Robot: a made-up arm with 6 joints. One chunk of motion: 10 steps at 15 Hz.
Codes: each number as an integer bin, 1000 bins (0 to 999) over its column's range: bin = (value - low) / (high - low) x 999, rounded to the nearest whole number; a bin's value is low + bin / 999 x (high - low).
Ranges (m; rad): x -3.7..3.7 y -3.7..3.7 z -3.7..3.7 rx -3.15..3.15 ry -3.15..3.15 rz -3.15..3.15
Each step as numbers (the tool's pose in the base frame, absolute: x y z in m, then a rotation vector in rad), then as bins.
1 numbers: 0.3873 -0.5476 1.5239 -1.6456 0.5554 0.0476
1 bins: 552 426 705 239 588 507
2 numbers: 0.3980 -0.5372 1.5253 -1.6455 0.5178 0.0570
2 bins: 553 427 705 239 582 509
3 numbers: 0.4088 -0.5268 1.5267 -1.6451 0.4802 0.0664
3 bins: 555 428 706 239 576 510
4 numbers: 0.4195 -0.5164 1.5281 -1.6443 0.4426 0.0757
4 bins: 556 430 706 239 570 512
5 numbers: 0.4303 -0.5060 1.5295 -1.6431 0.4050 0.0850
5 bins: 558 431 706 239 564 513
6 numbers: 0.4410 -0.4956 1.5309 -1.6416 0.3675 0.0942
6 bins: 559 433 706 239 558 514
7 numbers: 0.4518 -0.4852 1.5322 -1.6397 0.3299 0.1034
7 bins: 560 434 706 239 552 516
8 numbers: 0.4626 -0.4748 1.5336 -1.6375 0.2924 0.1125
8 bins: 562 435 707 240 546 517
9 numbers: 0.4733 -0.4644 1.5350 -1.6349 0.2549 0.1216
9 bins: 563 437 707 240 540 519
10 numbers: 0.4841 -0.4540 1.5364 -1.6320 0.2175 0.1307
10 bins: 565 438 707 241 534 520
